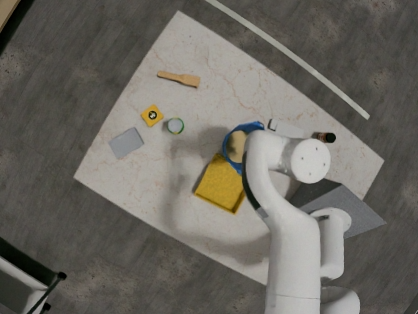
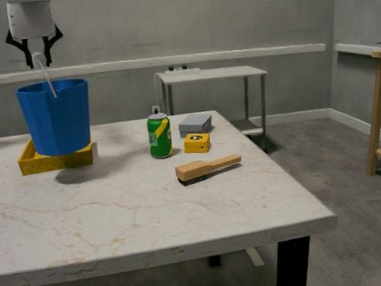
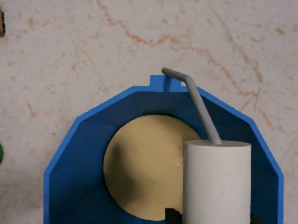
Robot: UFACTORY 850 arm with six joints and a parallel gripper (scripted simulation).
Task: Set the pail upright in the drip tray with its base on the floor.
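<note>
The blue pail is 1 cm ahead of my hand and 9 cm below it. Also, from my hand: yellow drip tray: 5 cm behind, 17 cm to the left, 30 cm below; white grip: 1 cm ahead, 3 cm below; green can: 27 cm ahead, 9 cm to the left, 26 cm below.
</note>
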